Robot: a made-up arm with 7 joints. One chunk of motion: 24 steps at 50 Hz.
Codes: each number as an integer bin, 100 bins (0 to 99) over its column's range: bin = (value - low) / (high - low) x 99, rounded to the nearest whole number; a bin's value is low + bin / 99 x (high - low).
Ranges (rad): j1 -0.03..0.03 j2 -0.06..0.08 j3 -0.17..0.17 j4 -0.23..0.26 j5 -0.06..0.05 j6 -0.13..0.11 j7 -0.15..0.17
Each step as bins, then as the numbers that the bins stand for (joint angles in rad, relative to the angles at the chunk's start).
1 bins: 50 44 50 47 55 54 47
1 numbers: 0.0003 0.0022 0.0017 0.0026 0.0011 0.0009 0.0019
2 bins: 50 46 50 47 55 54 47
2 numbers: 0.0003 0.0051 0.0017 0.0026 0.0011 0.0009 0.0019
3 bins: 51 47 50 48 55 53 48
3 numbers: 0.0009 0.0065 0.0017 0.0076 0.0011 -0.0015 0.0052
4 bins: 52 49 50 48 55 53 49
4 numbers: 0.0015 0.0093 0.0017 0.0076 0.0011 -0.0015 0.0084
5 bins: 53 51 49 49 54 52 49
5 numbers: 0.0021 0.0121 -0.0017 0.0125 0.0000 -0.0039 0.0084
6 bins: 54 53 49 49 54 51 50
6 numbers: 0.0027 0.0149 -0.0017 0.0125 0.0000 -0.0064 0.0116
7 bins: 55 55 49 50 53 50 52
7 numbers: 0.0033 0.0178 -0.0017 0.0175 -0.0011 -0.0088 0.0181
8 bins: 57 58 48 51 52 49 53
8 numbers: 0.0045 0.0220 -0.0052 0.0224 -0.0022 -0.0112 0.0213
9 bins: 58 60 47 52 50 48 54
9 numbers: 0.0052 0.0248 -0.0086 0.0274 -0.0044 -0.0136 0.0245
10 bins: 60 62 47 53 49 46 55
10 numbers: 0.0064 0.0277 -0.0086 0.0323 -0.0056 -0.0185 0.0278
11 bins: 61 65 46 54 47 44 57
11 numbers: 0.0070 0.0319 -0.0120 0.0373 -0.0078 -0.0233 0.0342
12 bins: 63 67 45 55 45 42 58
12 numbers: 0.0082 0.0347 -0.0155 0.0422 -0.0100 -0.0282 0.0375
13 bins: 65 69 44 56 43 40 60
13 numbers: 0.0094 0.0376 -0.0189 0.0472 -0.0122 -0.0330 0.0439
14 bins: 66 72 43 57 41 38 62
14 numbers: 0.0100 0.0418 -0.0223 0.0521 -0.0144 -0.0379 0.0504
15 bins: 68 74 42 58 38 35 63
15 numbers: 0.0112 0.0446 -0.0258 0.0571 -0.0178 -0.0452 0.0536
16 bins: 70 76 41 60 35 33 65
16 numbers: 0.0124 0.0475 -0.0292 0.0670 -0.0211 -0.0500 0.0601
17 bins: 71 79 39 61 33 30 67
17 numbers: 0.0130 0.0517 -0.0361 0.0719 -0.0233 -0.0573 0.0666
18 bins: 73 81 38 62 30 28 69
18 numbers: 0.0142 0.0545 -0.0395 0.0769 -0.0267 -0.0621 0.0730
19 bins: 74 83 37 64 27 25 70
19 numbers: 0.0148 0.0574 -0.0429 0.0868 -0.0300 -0.0694 0.0763
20 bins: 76 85 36 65 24 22 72
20 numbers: 0.0161 0.0602 -0.0464 0.0917 -0.0333 -0.0767 0.0827
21 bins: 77 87 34 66 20 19 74
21 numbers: 0.0167 0.0630 -0.0532 0.0967 -0.0378 -0.0839 0.0892
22 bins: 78 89 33 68 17 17 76
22 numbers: 0.0173 0.0659 -0.0567 0.1066 -0.0411 -0.0888 0.0957
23 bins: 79 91 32 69 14 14 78
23 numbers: 0.0179 0.0687 -0.0601 0.1115 -0.0444 -0.0961 0.1021
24 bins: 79 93 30 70 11 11 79
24 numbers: 0.0179 0.0715 -0.0670 0.1165 -0.0478 -0.1033 0.1054
